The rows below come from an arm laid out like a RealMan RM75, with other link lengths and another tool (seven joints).
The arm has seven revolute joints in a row. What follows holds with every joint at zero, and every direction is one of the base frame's.
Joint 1 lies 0.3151 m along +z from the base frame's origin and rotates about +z.
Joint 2 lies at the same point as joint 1 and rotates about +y.
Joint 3 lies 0.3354 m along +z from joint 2 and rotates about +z.
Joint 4 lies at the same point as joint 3 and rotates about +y.
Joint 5 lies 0.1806 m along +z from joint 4 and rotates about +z.
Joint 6 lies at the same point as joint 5 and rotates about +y.
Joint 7 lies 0.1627 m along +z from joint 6 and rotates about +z.
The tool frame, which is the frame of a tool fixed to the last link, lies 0.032 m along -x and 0.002 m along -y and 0.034 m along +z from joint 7; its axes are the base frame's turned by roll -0.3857, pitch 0 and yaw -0.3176 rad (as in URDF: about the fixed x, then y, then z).
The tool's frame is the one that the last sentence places.
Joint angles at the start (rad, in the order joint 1, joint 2, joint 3, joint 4, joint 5, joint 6, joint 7):
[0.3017 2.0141 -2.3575 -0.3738 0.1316 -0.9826 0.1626]
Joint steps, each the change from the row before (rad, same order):
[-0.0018 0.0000 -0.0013 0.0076 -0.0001 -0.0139 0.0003]
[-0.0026 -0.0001 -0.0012 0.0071 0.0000 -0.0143 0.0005]
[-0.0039 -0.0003 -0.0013 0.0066 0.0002 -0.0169 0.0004]
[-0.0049 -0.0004 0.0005 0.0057 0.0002 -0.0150 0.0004]
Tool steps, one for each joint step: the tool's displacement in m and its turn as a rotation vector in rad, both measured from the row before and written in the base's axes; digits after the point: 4 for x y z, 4 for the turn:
[0.0005 -0.0016 0.0010 0.0006 0.0037 0.0034]
[0.0005 -0.0018 0.0011 0.0009 0.0045 0.0029]
[0.0004 -0.0023 0.0014 0.0015 0.0065 0.0037]
[0.0008 -0.0022 0.0016 0.0028 0.0062 0.0012]

